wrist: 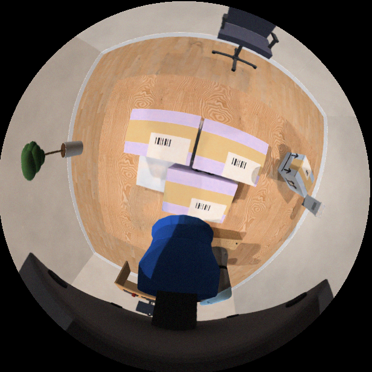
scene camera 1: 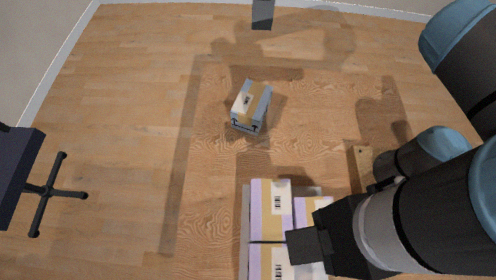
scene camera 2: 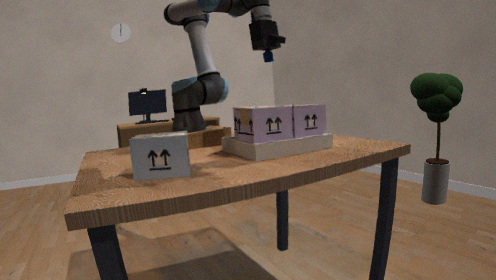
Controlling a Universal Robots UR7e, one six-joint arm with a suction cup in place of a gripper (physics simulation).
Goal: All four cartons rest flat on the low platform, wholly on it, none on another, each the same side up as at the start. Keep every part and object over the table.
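Observation:
On the wrist camera you get the suction cup [wrist: 179,259], and there's a low white platform [wrist: 151,173] in there with it.

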